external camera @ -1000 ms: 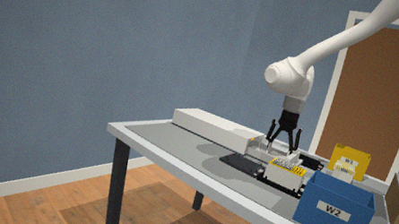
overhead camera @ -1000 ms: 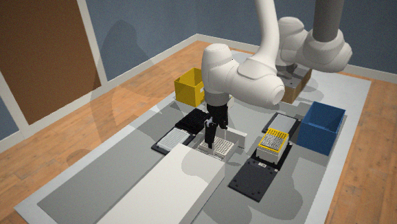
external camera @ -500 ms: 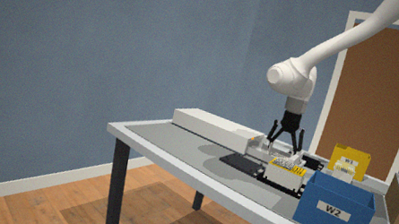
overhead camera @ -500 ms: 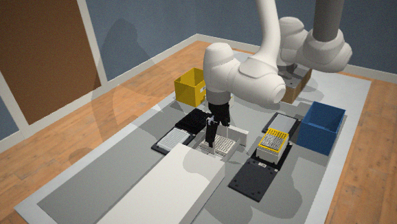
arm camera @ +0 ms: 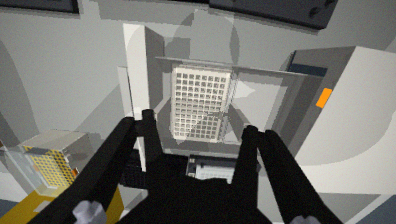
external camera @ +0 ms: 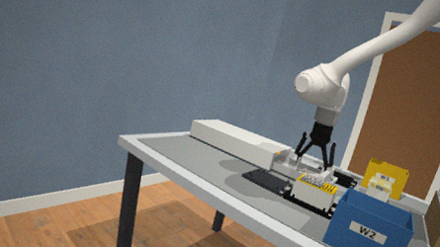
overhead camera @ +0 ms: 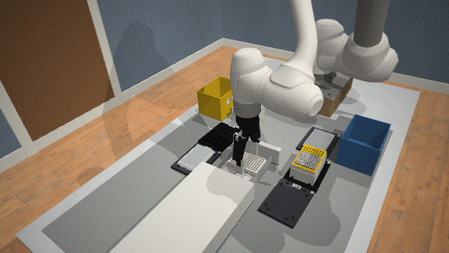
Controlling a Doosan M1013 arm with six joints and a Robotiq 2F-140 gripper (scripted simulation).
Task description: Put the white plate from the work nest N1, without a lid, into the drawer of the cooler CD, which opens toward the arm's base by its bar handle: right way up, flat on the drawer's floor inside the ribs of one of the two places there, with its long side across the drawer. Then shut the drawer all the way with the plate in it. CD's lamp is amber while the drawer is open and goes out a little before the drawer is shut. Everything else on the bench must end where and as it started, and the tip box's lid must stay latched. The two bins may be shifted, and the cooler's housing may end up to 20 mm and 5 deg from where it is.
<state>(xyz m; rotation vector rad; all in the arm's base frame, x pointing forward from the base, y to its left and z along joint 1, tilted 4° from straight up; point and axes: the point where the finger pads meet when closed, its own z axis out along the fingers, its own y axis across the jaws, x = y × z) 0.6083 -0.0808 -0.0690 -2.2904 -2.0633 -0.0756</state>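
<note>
The white plate is 20 mm below my hand. Also, from my hand: drawer: 30 mm ahead, 20 mm below; work nest N1: 100 mm ahead, 190 mm to the left, 30 mm below; black plate: 120 mm behind, 170 mm to the right, 20 mm below.
</note>
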